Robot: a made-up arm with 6 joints. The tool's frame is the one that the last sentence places. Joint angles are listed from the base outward.
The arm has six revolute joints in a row. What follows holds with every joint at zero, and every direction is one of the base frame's. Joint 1 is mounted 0.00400 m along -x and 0.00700 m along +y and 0.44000 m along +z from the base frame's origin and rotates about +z. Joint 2 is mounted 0.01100 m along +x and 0.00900 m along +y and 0.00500 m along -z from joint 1 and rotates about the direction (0.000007, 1, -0.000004). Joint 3 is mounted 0.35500 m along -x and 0.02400 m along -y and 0.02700 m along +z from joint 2 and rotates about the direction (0.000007, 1, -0.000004). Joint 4 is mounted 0.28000 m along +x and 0.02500 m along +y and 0.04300 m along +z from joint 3 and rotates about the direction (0.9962, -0.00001, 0.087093). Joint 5 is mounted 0.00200 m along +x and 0.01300 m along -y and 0.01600 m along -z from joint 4 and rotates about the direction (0.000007, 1, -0.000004). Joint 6 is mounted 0.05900 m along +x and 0.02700 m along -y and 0.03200 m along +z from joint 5 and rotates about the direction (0.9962, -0.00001, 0.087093). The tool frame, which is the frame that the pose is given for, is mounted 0.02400 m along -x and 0.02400 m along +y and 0.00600 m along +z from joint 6; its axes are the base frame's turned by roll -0.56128, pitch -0.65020 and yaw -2.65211 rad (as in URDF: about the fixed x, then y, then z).
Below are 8 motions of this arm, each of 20 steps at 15 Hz.
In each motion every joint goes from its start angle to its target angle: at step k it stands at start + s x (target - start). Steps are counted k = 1, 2, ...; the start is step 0. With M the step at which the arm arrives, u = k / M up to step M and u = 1 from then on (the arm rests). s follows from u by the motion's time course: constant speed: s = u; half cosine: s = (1 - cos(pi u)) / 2; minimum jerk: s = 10 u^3 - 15 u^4 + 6 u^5.
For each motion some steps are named. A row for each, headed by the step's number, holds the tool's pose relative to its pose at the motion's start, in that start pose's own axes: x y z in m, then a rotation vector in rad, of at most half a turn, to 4 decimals.
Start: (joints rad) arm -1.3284 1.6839 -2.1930 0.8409 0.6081 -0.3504
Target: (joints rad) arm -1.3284 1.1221 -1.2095 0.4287 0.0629 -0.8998
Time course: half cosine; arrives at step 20
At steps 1, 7, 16, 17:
1: 0.0002 0.0000 -0.0009 0.0007 0.0016 -0.0053
7: 0.0089 0.0025 -0.0452 0.0404 0.0542 -0.2414
16: 0.0190 0.0256 -0.1817 0.2045 0.0716 -0.8236
17: 0.0191 0.0280 -0.1918 0.2190 0.0684 -0.8611

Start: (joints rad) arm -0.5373 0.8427 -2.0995 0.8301 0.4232 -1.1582
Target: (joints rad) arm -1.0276 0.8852 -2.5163 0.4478 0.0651 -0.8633
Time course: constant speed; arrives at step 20
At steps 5, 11, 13, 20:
5: 0.0217 -0.0158 0.0190 -0.0005 0.1015 -0.2033
11: 0.0444 -0.0462 0.0391 0.0338 0.2436 -0.4308
13: 0.0506 -0.0589 0.0449 0.0545 0.2947 -0.5019
20: 0.0640 -0.1125 0.0608 0.1666 0.4823 -0.7283

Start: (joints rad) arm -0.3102 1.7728 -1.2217 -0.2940 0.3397 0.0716
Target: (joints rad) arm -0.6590 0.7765 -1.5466 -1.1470 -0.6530 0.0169
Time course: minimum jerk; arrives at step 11
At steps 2, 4, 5, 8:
2: 0.0254 0.0028 -0.0096 0.0297 0.1018 -0.0147
4: 0.1350 0.0142 -0.0783 0.1627 0.5722 -0.1250
5: 0.2005 0.0184 -0.1516 0.2573 0.9065 -0.2548
8: 0.2754 -0.0041 -0.4181 0.5229 1.6939 -0.8802

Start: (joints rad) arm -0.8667 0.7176 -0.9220 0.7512 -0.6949 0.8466
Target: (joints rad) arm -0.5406 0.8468 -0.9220 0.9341 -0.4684 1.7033
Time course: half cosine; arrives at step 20
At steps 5, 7, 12, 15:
5: -0.0013 0.0103 0.0054 -0.1699 0.0056 0.0775
7: -0.0024 0.0201 0.0092 -0.3166 0.0173 0.1425
12: -0.0063 0.0530 0.0144 -0.7554 0.0927 0.3250
15: -0.0084 0.0716 0.0129 -0.9800 0.1573 0.4115

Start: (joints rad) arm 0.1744 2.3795 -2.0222 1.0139 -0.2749 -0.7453
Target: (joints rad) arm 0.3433 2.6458 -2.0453 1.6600 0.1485 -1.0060
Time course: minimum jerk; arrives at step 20
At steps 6, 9, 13, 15, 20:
6: -0.0301 0.0010 -0.0187 -0.0420 -0.1157 0.0378
9: -0.0727 0.0015 -0.0501 -0.0981 -0.2819 0.1030
13: -0.1287 0.0005 -0.1017 -0.1696 -0.5047 0.2179
15: -0.1473 -0.0002 -0.1220 -0.1936 -0.5785 0.2657
20: -0.1611 -0.0008 -0.1382 -0.2119 -0.6329 0.3053

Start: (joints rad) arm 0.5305 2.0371 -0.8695 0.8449 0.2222 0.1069
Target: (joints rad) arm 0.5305 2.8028 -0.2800 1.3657 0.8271 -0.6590
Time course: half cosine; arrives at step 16
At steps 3, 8, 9, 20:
3: -0.0179 0.0274 0.0143 -0.0992 -0.0712 -0.0781
8: -0.0766 0.1656 0.0290 -0.5660 -0.4624 -0.3283
9: -0.0833 0.1940 0.0211 -0.6701 -0.5553 -0.3508
20: -0.0883 0.2762 -0.0378 -1.0723 -0.8812 -0.2973

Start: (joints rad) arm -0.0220 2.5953 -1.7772 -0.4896 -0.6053 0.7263
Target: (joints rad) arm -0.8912 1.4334 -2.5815 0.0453 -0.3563 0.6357
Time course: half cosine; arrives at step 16
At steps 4, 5, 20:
4: 0.1354 -0.0417 0.0545 0.0674 0.3122 0.0102
5: 0.2095 -0.0677 0.0674 0.1099 0.4686 0.0128
20: 0.6260 -0.5123 -0.3036 1.0132 1.6152 -0.0980

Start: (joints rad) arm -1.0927 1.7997 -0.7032 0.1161 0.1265 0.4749
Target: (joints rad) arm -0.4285 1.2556 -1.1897 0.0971 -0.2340 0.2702
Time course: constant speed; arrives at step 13
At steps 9, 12, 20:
9: 0.0651 -0.1307 -0.2236 1.0384 0.2173 0.2935
12: 0.1041 -0.1254 -0.3094 1.3388 0.2600 0.4811
20: 0.1196 -0.1179 -0.3359 1.4300 0.2715 0.5552

